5 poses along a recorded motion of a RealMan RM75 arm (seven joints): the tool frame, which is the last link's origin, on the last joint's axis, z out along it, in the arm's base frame.
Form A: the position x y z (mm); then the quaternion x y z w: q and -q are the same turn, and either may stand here.
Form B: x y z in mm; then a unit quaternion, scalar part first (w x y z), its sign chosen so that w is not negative. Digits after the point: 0 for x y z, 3 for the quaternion.
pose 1, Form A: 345, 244, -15, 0.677, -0.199, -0.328, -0.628
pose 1, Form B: 345, 244, -15, 0.628, -0.677, 0.199, 0.328
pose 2, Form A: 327, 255, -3, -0.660, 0.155, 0.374, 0.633
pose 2, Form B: 327, 255, -3, 0.633, -0.660, 0.155, 0.374
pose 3, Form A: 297, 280, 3, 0.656, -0.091, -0.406, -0.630
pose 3, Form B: 297, 280, 3, 0.630, -0.656, 0.091, 0.406
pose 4, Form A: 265, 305, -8, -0.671, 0.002, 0.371, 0.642
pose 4, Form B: 265, 305, -8, 0.642, -0.671, 0.002, 0.371
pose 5, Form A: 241, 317, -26, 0.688, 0.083, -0.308, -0.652
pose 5, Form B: 241, 317, -26, 0.652, -0.688, -0.083, 0.308
